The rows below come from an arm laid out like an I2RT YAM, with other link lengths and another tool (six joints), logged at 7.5 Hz.
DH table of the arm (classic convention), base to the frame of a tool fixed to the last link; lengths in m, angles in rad. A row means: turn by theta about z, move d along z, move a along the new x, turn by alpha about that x. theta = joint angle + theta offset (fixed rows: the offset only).
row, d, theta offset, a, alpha
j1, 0.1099, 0, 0.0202, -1.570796
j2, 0, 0, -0.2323, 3.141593
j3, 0, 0.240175, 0.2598, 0
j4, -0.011, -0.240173, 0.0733, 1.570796
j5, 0.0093, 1.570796, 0, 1.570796
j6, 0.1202, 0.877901, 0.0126, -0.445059
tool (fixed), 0.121, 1.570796, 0, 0
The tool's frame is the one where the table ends.
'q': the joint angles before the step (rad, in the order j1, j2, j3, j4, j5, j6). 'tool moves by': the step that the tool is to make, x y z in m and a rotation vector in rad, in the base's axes. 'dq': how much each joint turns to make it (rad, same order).
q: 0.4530, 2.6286, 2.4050, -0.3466, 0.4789, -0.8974
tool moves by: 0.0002, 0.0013, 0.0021, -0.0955, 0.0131, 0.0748
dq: 0.0049, -0.0005, -0.0008, 0.0000, -0.0156, -0.1179
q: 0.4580, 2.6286, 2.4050, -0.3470, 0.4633, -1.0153
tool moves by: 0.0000, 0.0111, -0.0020, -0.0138, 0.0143, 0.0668
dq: 0.0027, 0.0003, 0.0006, -0.0005, -0.0507, -0.0438
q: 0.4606, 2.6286, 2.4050, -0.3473, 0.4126, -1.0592
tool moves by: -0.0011, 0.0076, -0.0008, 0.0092, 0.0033, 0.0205
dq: 0.0053, -0.0001, -0.0001, 0.0011, -0.0180, 0.0000
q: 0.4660, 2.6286, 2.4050, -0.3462, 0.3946, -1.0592
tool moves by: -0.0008, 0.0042, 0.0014, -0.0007, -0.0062, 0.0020
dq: 0.0080, 0.0003, 0.0005, 0.0049, 0.0069, 0.0004
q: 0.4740, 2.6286, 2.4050, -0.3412, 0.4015, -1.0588
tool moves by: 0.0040, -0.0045, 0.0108, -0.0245, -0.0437, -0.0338
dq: 0.0095, -0.0004, -0.0007, 0.0338, 0.0588, -0.0145
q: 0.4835, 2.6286, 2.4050, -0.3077, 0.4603, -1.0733
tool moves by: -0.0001, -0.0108, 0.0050, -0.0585, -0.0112, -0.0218
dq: 0.0027, 0.0001, 0.0004, 0.0018, 0.0500, -0.0415
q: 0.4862, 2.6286, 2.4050, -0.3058, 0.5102, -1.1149
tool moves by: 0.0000, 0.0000, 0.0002, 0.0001, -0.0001, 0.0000
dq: 0.0000, -0.0002, 0.0004, -0.0004, 0.0000, 0.0000
